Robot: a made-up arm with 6 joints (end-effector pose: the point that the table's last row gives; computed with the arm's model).
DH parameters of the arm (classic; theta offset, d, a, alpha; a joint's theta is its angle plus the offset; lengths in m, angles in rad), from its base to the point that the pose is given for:
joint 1: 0 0.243 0 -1.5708
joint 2: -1.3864 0 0.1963 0
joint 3: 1.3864 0 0.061 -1.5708
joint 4: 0 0.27 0 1.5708
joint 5: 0 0 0.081 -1.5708
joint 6: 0 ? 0 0
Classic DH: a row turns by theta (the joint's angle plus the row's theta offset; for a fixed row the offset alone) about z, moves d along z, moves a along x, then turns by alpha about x.
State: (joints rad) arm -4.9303 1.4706 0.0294 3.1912 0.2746 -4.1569
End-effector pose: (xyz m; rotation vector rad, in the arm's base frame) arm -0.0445 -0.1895 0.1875 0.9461 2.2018 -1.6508
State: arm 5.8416 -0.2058 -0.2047 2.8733 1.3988 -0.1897
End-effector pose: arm 0.2603 -0.0970 0.1606 -0.0868 1.3548 -0.3953
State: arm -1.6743 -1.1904 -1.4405 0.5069 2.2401 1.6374
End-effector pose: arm 0.0623 -0.0195 0.5562 -0.3128 2.7508 -0.5457
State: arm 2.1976 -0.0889 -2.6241 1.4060 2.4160 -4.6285
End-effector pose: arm -0.1533 -0.0063 0.6786 1.8078 2.2512 -1.1499
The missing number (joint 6, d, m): 0.104
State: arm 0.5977 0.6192 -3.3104 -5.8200 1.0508 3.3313
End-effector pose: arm 0.2332 0.1858 0.7392 -0.4711 1.4917 1.1147
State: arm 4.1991 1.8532 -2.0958 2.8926 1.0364 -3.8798
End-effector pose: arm -0.1734 -0.3318 -0.2006 1.6242 -0.9518 0.3312
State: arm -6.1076 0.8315 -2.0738 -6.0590 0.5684 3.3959
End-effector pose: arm 0.5619 0.0969 0.2860 0.2808 2.4776 0.4137
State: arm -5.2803 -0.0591 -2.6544 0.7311 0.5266 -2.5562
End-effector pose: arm 0.0763 0.0976 0.8330 -0.2780 1.0901 2.2055
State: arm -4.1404 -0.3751 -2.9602 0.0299 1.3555 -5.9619
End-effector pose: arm 0.0444 -0.0736 0.8046 -0.7061 -0.9463 -0.5759
